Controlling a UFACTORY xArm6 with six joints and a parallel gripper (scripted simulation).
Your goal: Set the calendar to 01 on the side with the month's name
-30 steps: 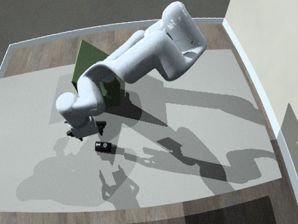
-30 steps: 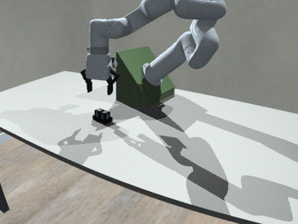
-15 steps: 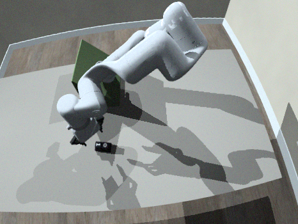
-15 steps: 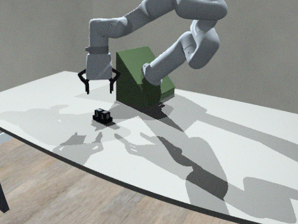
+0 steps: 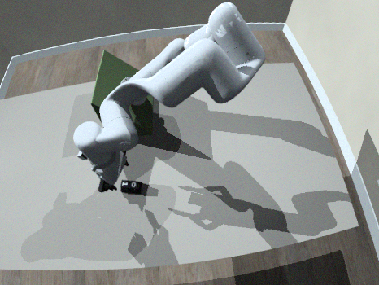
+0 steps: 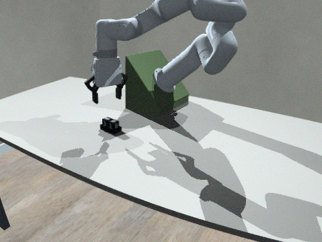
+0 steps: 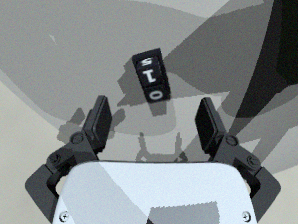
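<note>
My gripper is now 9 cm above the black cube, 4 cm to the right of it and 1 cm short of it. Also, from my hand: black tray (11 cm below, 2 cm to the left, 1 cm ahead).
</note>
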